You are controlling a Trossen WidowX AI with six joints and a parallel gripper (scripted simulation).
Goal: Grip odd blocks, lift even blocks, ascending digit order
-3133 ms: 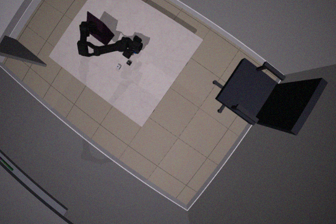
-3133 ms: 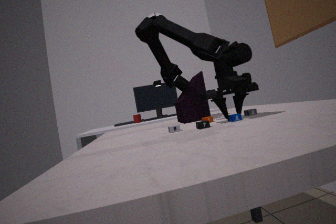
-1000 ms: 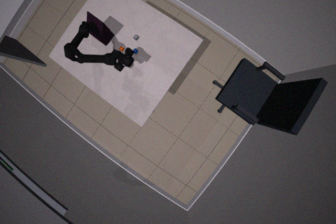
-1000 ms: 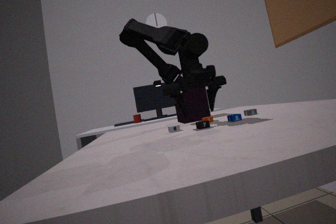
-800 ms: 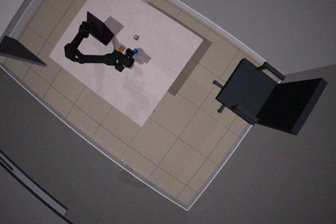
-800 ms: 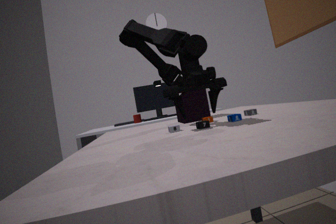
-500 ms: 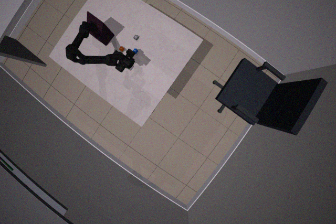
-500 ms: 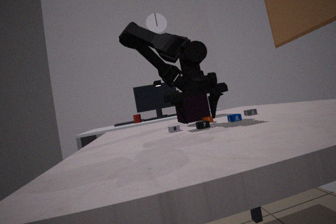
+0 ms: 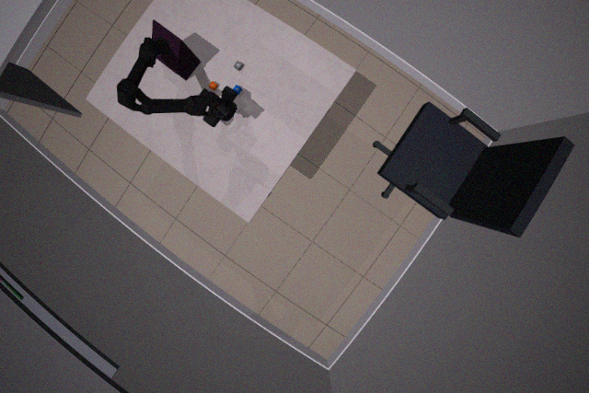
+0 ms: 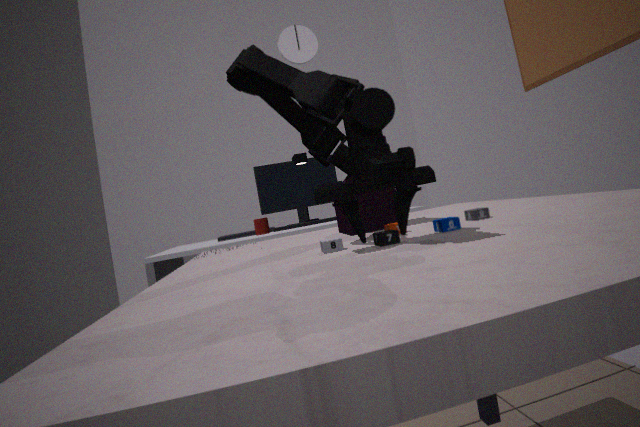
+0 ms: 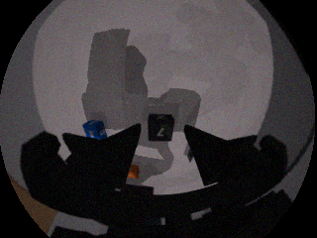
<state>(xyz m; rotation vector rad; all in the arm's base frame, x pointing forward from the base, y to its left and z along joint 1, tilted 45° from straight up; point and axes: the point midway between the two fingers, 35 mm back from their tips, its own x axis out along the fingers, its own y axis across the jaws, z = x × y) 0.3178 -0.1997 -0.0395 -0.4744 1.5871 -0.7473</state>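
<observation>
The black block is right at my gripper tip. Round my gripper tip: light grey block: 70 mm behind, 70 mm to the right; blue block: 120 mm to the left; orange block: 120 mm behind, 80 mm to the left.
</observation>
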